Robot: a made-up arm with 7 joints. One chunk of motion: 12 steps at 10 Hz.
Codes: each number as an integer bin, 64 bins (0 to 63) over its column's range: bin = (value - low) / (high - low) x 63, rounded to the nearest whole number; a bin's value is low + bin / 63 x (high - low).
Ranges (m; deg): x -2..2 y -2..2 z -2..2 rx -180..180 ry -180..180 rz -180..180
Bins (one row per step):
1: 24 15 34 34 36 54
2: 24 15 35 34 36 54
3: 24 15 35 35 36 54
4: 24 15 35 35 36 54
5: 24 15 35 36 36 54
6: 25 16 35 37 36 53
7: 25 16 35 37 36 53
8: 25 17 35 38 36 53
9: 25 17 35 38 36 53
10: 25 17 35 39 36 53
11: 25 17 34 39 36 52
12: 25 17 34 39 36 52
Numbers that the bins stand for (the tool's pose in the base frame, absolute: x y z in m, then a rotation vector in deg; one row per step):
1: -0.4762 -1.0476 0.1587 14.29 25.71 128.57
2: -0.4762 -1.0476 0.2222 14.29 25.71 128.57
3: -0.4762 -1.0476 0.2222 20.00 25.71 128.57
4: -0.4762 -1.0476 0.2222 20.00 25.71 128.57
5: -0.4762 -1.0476 0.2222 25.71 25.71 128.57
6: -0.4127 -0.9841 0.2222 31.43 25.71 122.86
7: -0.4127 -0.9841 0.2222 31.43 25.71 122.86
8: -0.4127 -0.9206 0.2222 37.14 25.71 122.86
9: -0.4127 -0.9206 0.2222 37.14 25.71 122.86
10: -0.4127 -0.9206 0.2222 42.86 25.71 122.86
11: -0.4127 -0.9206 0.1587 42.86 25.71 117.14
12: -0.4127 -0.9206 0.1587 42.86 25.71 117.14

